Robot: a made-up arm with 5 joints.
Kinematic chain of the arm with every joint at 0, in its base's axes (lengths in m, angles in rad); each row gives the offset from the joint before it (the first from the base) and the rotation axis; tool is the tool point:
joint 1: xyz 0 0 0.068 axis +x
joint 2: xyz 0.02 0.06 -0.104 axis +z
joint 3: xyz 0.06 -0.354 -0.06 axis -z
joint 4: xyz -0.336 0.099 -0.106 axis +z
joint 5: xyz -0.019 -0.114 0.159 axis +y
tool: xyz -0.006 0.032 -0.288
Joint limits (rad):
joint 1: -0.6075..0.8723
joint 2: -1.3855..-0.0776
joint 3: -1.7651..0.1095
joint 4: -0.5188..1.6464
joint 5: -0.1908..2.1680
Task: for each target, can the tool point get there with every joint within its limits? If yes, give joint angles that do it. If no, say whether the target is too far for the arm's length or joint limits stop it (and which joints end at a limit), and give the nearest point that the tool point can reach.
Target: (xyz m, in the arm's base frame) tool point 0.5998 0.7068 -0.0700
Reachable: no: joint limits stop it (at a limit: joint 2, joint 3, joint 4) | nearest point -0.1863 0.5928 -0.0477 | short by 0.795 m
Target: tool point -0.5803 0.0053 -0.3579
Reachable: yes | joints 0.6270 -0.3632 -0.3706 -0.1776 0.5835
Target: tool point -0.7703 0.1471 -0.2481
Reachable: yes | joints 0.3906 -1.1264 -0.8586 -0.0426 0.5818
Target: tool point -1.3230 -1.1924 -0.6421
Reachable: no: too far | nearest point -0.6814 -0.5974 -0.2878 | short by 0.944 m
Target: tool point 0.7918 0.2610 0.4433
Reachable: no: joint limits stop it (at a limit: joint 1, joint 2, joint 3, joint 4) | nearest point 0.2343 -0.3954 0.3968 | short by 0.862 m
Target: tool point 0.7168 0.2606 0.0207
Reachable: no: joint limits stop it (at a limit: joint 1, joint 2, joint 3, joint 4) | nearest point 0.2761 -0.2083 -0.4155 | short by 0.777 m
